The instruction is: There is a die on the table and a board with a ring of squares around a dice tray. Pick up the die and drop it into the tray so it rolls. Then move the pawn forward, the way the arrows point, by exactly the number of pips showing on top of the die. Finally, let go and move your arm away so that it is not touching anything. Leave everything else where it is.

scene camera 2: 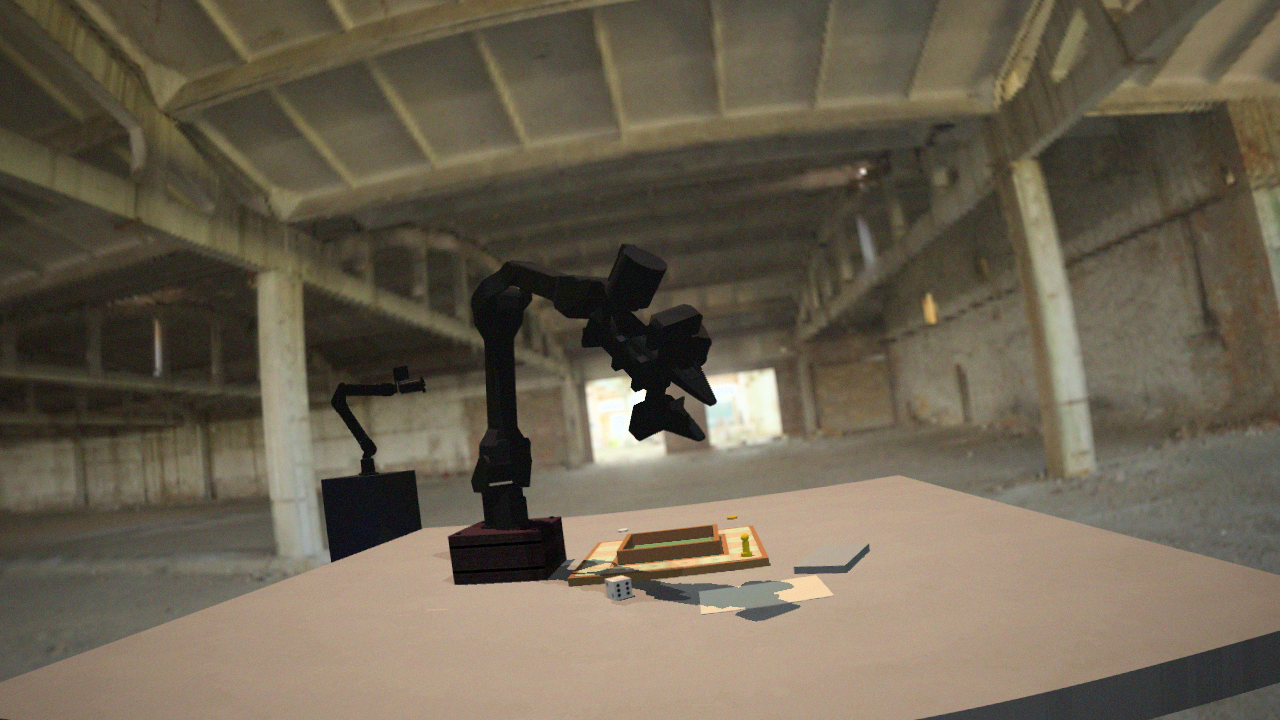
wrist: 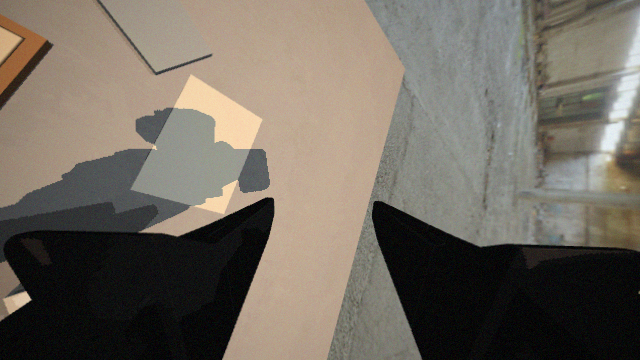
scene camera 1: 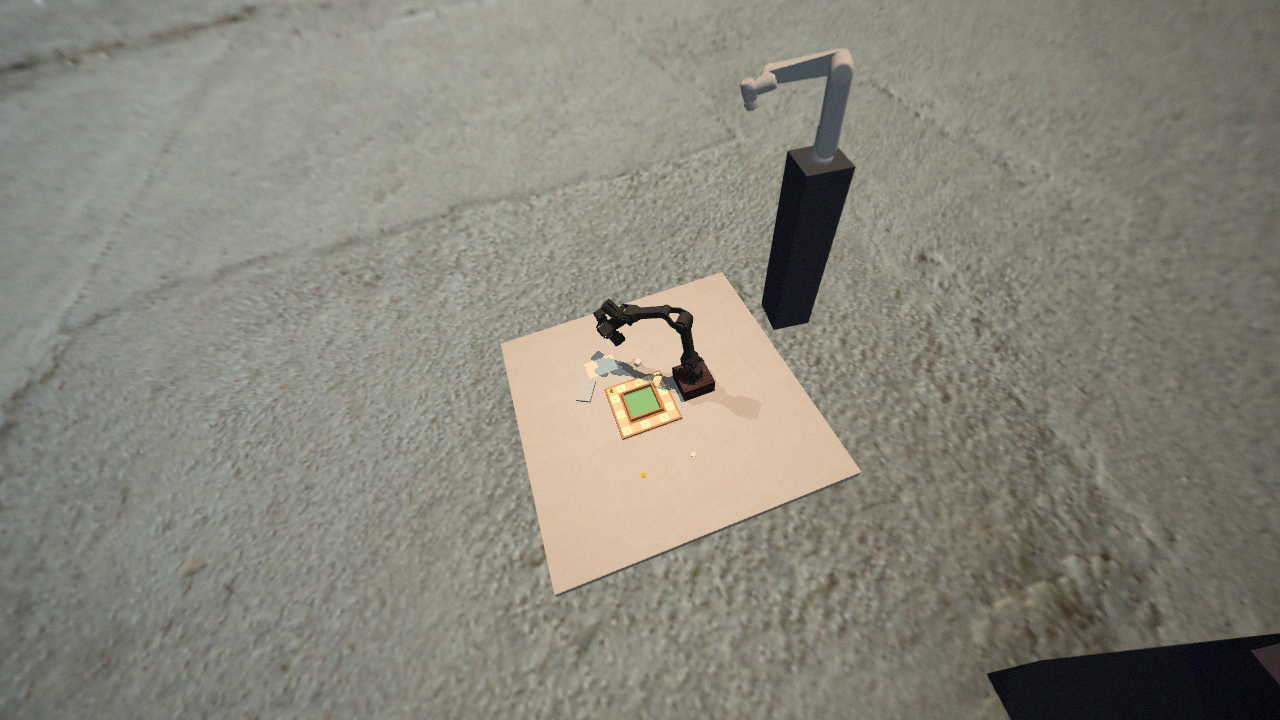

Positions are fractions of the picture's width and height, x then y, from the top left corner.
Labels:
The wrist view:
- gripper: 0.51, 0.57
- cream card: 0.31, 0.44

